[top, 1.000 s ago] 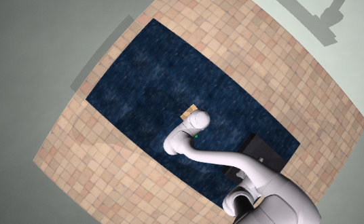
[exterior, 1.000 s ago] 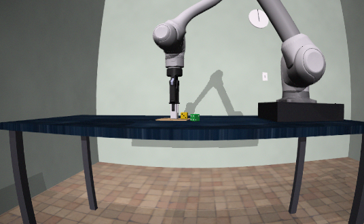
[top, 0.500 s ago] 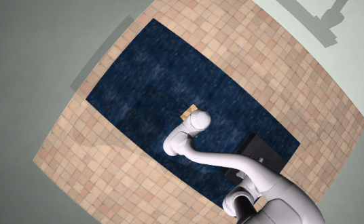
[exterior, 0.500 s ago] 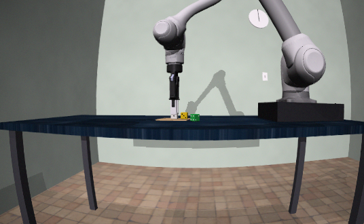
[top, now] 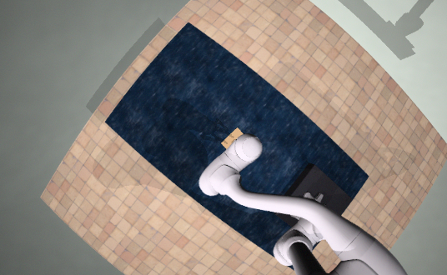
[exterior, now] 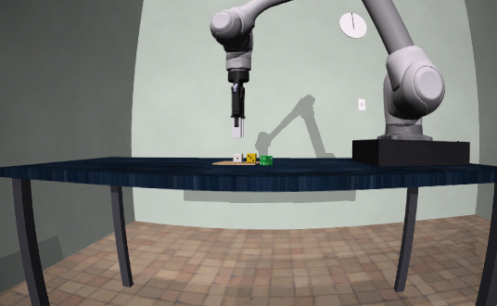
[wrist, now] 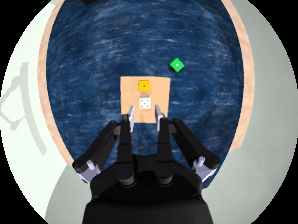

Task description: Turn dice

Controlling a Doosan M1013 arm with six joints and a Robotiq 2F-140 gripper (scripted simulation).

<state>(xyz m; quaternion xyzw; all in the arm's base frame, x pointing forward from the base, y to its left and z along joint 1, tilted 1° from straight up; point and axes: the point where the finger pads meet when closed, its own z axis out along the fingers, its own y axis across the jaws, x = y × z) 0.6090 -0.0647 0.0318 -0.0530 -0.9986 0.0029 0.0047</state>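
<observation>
My gripper is now 9 cm past the green die, 10 cm to the right of it and 11 cm above it. The rest, counted from my hand: white die: 10 cm below; then yellow die: 5 cm behind, 10 cm below; then tan mat: 12 cm below.
</observation>
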